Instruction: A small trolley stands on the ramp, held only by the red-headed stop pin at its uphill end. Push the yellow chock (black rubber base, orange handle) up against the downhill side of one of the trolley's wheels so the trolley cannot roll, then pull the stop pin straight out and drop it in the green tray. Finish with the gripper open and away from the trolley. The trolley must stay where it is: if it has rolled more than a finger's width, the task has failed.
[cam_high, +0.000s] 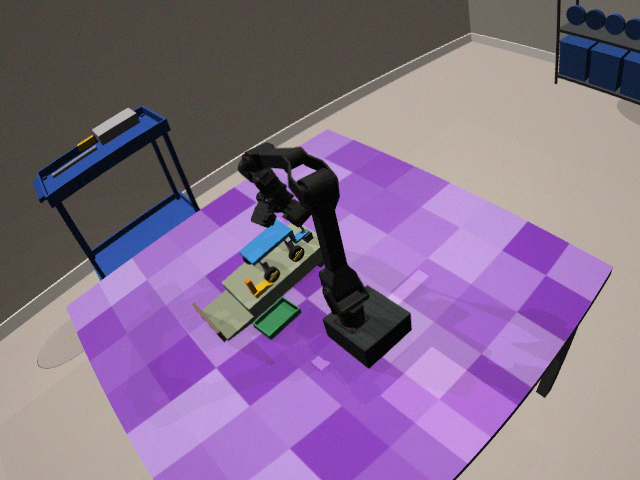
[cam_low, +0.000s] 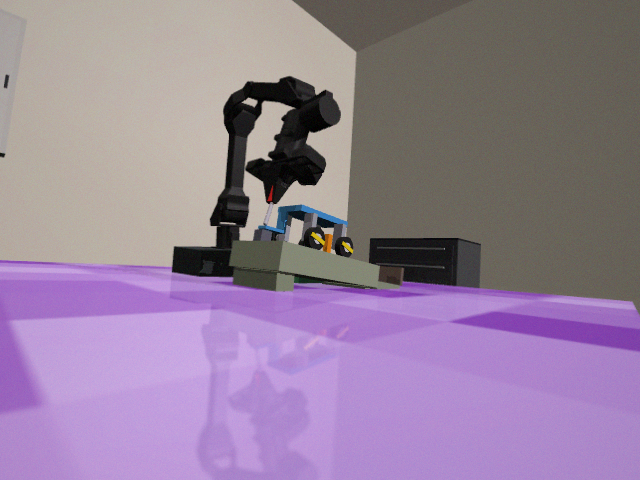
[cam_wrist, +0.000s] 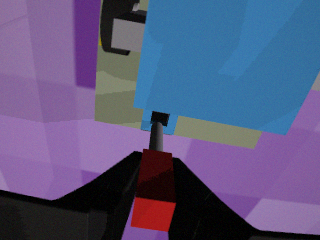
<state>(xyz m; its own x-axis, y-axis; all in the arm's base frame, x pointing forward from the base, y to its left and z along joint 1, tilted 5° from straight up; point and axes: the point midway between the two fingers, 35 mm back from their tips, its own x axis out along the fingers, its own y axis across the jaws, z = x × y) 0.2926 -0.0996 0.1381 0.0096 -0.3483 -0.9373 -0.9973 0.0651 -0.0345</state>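
The green tray lies 210 mm to the left of my gripper tip, 170 mm below it and 90 mm behind it. Also, from my gripper tip: yellow chock 190 mm to the left, 80 mm below, 20 mm behind; then red-headed stop pin right at my gripper tip; then blue trolley 90 mm to the left, 50 mm below, 30 mm ahead.
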